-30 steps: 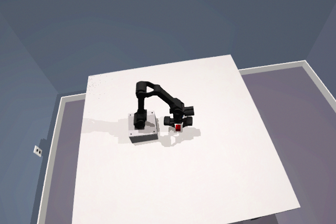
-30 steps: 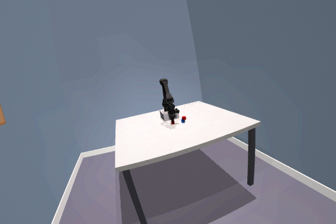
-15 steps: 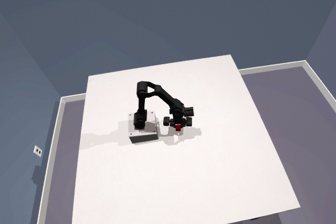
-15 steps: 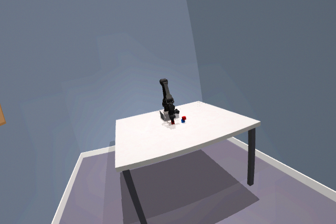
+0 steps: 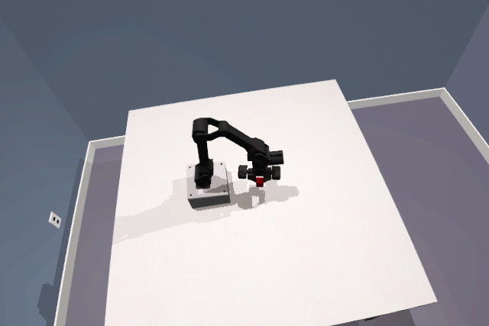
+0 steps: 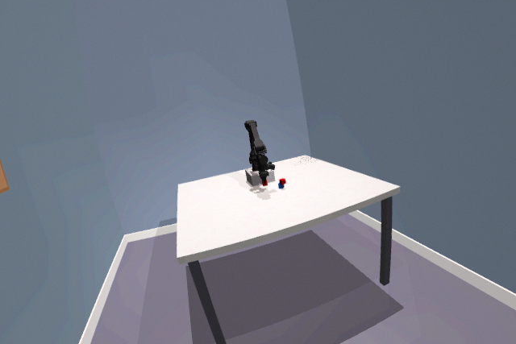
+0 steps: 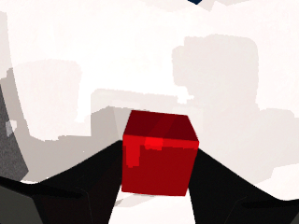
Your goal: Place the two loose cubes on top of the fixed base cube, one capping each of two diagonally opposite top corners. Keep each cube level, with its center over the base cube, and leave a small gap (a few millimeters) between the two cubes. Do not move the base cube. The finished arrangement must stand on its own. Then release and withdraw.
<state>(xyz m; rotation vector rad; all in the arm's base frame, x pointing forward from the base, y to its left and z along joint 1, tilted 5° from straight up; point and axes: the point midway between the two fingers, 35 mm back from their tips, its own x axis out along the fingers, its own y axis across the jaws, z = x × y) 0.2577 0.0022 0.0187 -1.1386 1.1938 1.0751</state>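
The blue base cube is 11 cm to the left of my gripper tip, 4 cm below it and 2 cm ahead of it.
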